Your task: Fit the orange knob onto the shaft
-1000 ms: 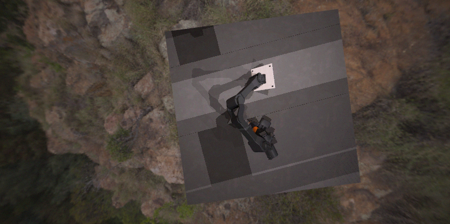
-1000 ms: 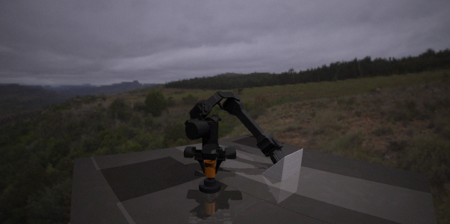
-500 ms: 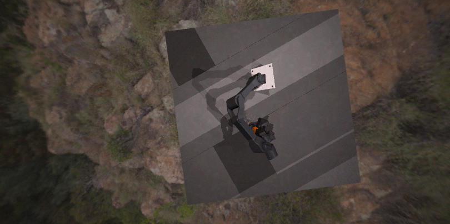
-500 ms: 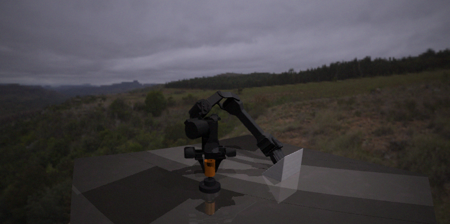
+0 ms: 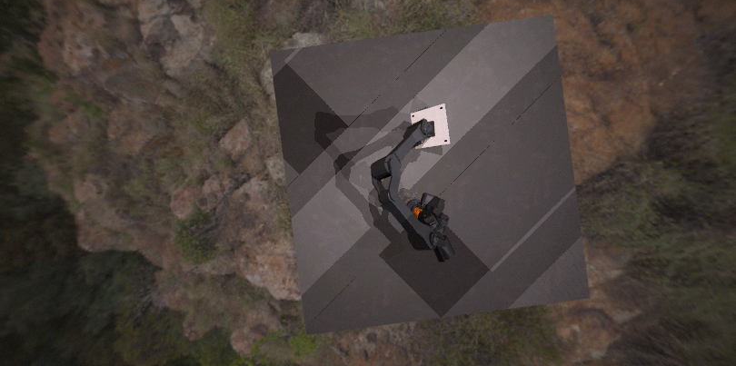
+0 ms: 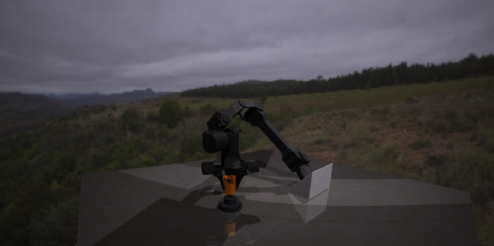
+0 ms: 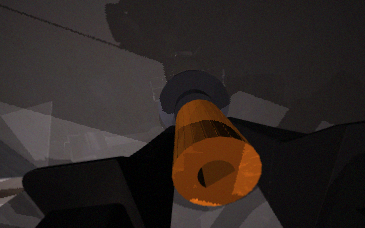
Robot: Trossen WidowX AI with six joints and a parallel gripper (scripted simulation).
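Now: the orange knob 20 mm above my gripper tip. The rest, counted from my gripper tip: round dark pedestal (40 mm below).
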